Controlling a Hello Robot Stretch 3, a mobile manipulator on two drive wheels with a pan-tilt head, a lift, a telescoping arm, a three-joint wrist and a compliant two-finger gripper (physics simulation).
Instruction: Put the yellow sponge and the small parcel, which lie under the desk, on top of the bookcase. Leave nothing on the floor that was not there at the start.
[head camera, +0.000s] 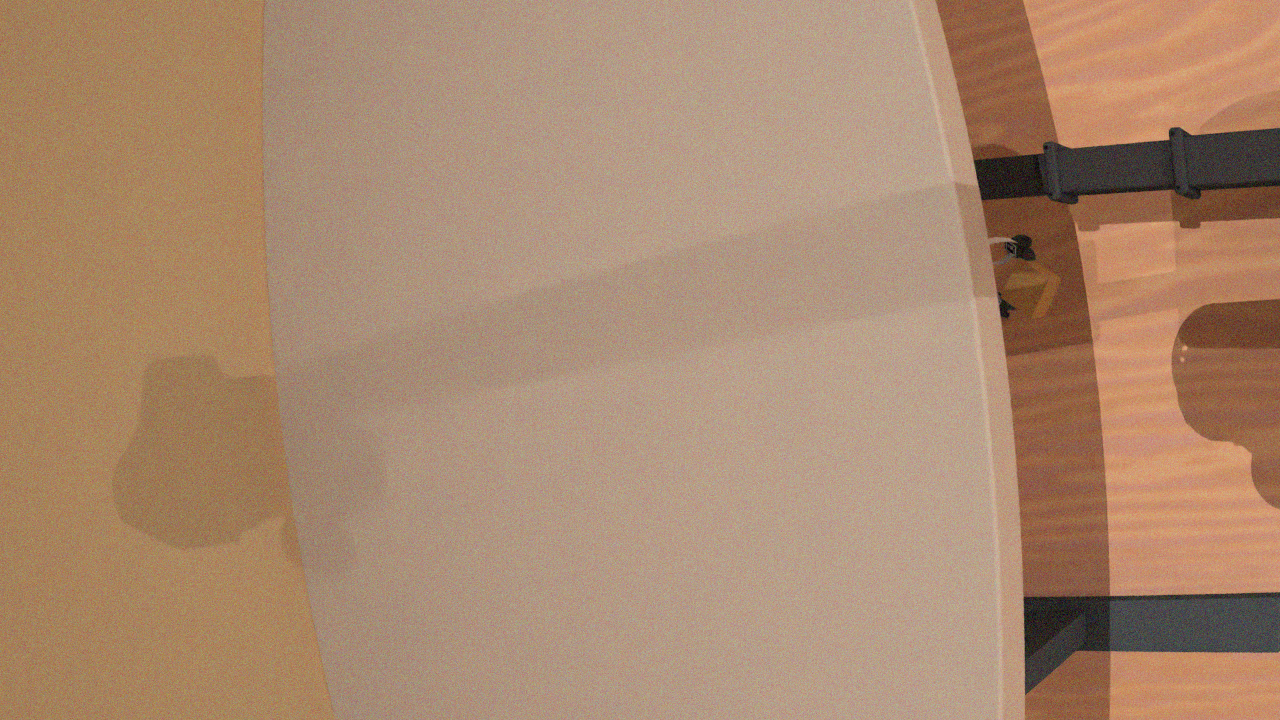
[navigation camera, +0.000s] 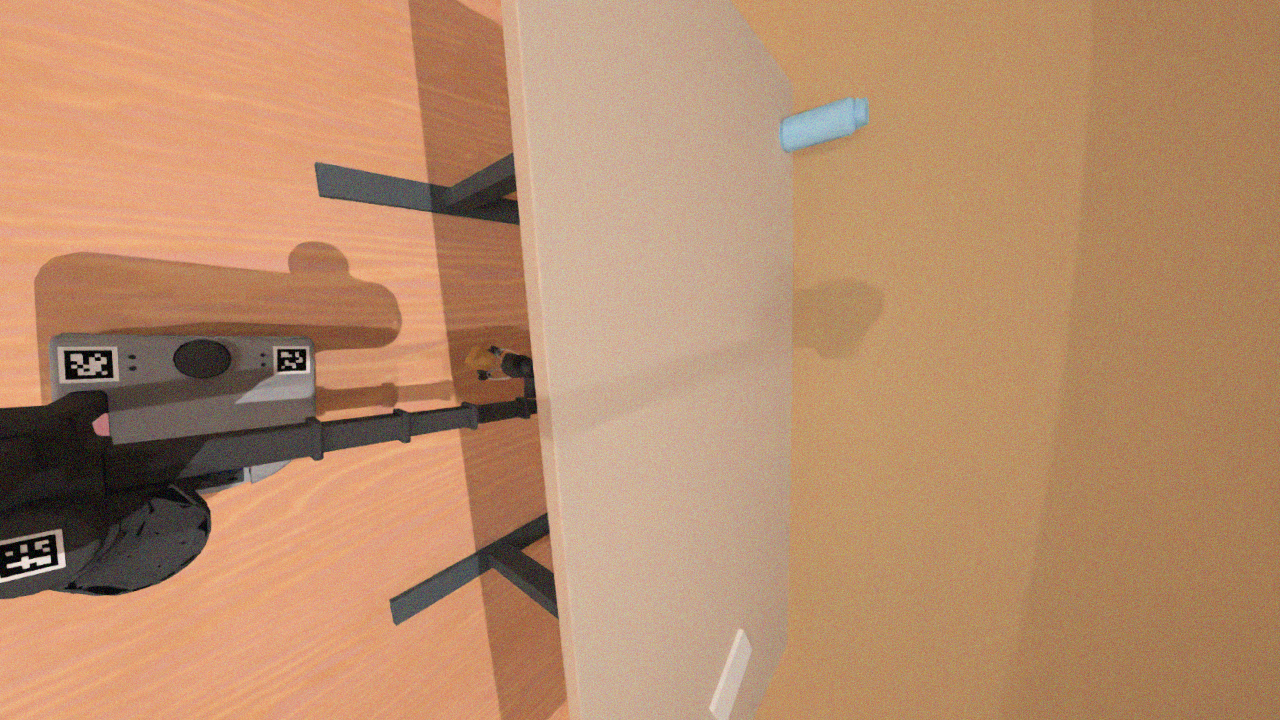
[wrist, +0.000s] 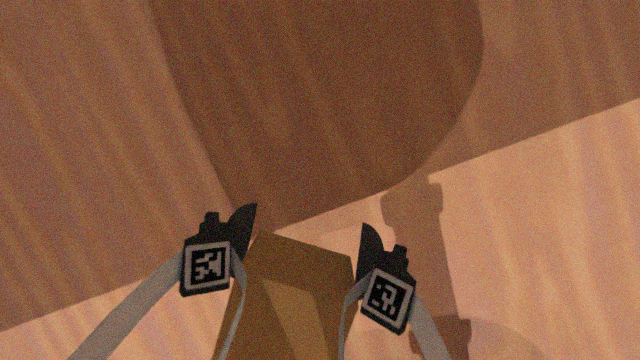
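Where they show: gripper, fingertip midpoint: (head camera: 1020, 276) (navigation camera: 484, 362); robot's base, origin of the base link: (navigation camera: 203, 357).
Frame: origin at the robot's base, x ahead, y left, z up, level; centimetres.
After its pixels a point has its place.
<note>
The small parcel (head camera: 1043, 279) {x -1.6, y -51.6, z 21.2 cm} (navigation camera: 477, 359) {x -0.8, y -52.6, z 21.2 cm} (wrist: 295, 265), a brown box with a lighter stripe, is between the fingers of my gripper (head camera: 1014, 276) {x -2.2, y -57.2, z 16.6 cm} (navigation camera: 488, 362) {x -2.2, y -57.2, z 16.6 cm} (wrist: 306, 236) {x -2.2, y -57.2, z 16.6 cm}. The gripper is shut on it. In the wrist view the parcel's far end shows between the fingertips and its near end runs out of the bottom edge. Shadowed floor shows beyond it. Parcel and gripper are beside the long edge of the desk (head camera: 626, 501) {x 10.4, y -44.0, z 95.0 cm} (navigation camera: 662, 223) {x 21.5, y -40.4, z 95.0 cm}, lower than its top, which hides part of the wrist. The yellow sponge and the bookcase do not show.
My arm (head camera: 1118, 166) {x -10.4, y -29.6, z 52.1 cm} (navigation camera: 362, 430) {x -9.9, y -17.2, z 52.3 cm} reaches from my base (navigation camera: 214, 394) {x -6.6, y -1.3, z 15.9 cm} to the desk edge. Dark desk feet (head camera: 1181, 624) (navigation camera: 375, 186) stick out on both sides of it. A light blue bottle (navigation camera: 819, 125) {x 51.0, y -82.8, z 103.4 cm} and a white flat object (navigation camera: 731, 673) {x -61.3, y -67.1, z 96.0 cm} are at the desk's far side.
</note>
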